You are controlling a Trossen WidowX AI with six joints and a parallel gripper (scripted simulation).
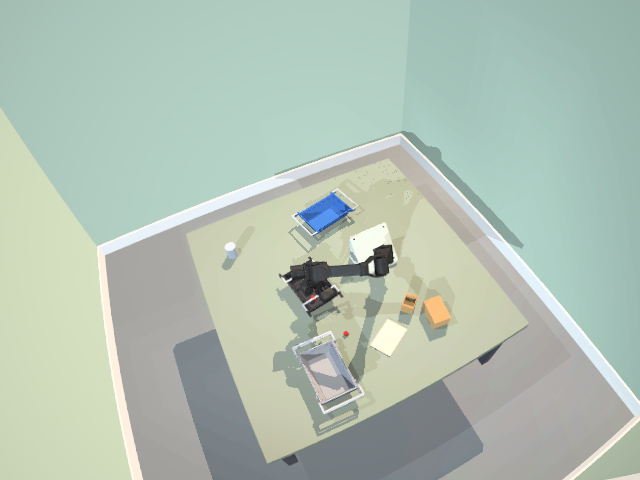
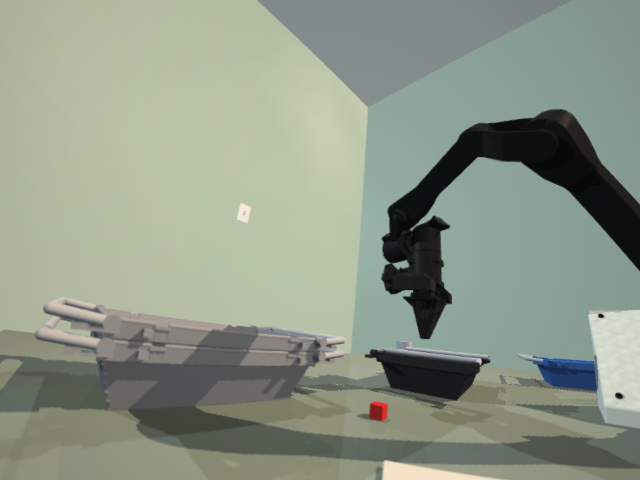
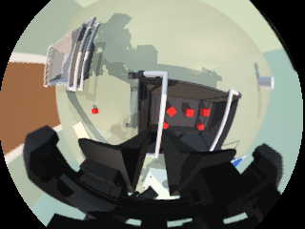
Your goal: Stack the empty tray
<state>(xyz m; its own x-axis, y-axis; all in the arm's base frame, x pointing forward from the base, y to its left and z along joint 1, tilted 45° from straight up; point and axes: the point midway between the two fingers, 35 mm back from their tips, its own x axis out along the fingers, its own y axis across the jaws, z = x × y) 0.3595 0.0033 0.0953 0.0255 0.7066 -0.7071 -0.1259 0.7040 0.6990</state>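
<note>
The blue tray is 45 cm to the right of my gripper tip, 26 cm behind it and 4 cm below it. From my gripper tip the other things lie so: sheet: 30 cm to the left, 18 cm behind, 9 cm below.
</note>
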